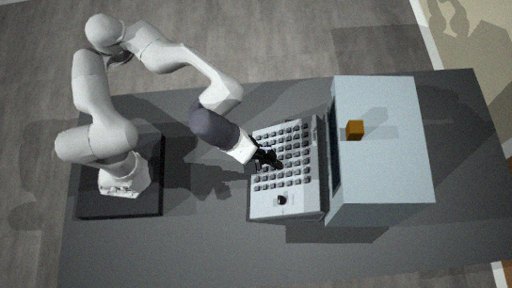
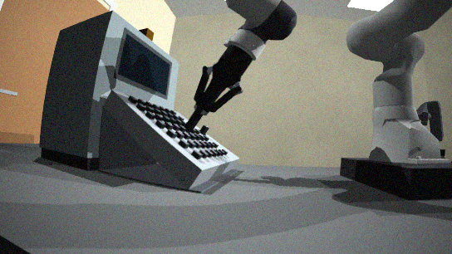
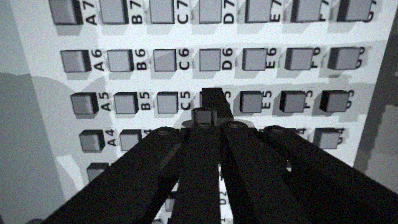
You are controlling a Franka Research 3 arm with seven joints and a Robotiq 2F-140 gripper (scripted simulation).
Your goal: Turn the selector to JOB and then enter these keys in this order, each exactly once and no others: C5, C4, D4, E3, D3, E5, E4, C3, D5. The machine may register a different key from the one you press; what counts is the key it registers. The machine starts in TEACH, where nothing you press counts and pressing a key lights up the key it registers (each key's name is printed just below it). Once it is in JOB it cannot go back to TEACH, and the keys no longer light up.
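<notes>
Right now my hand is 1 cm past the E5 key and 5 cm above it. The rest, counted from my hand: C6 key (4 cm ahead, 4 cm to the right, 1 cm below); then E6 key (1 cm behind, 3 cm to the right, 5 cm below); then D6 key (2 cm ahead, 4 cm to the right, 3 cm below).
</notes>
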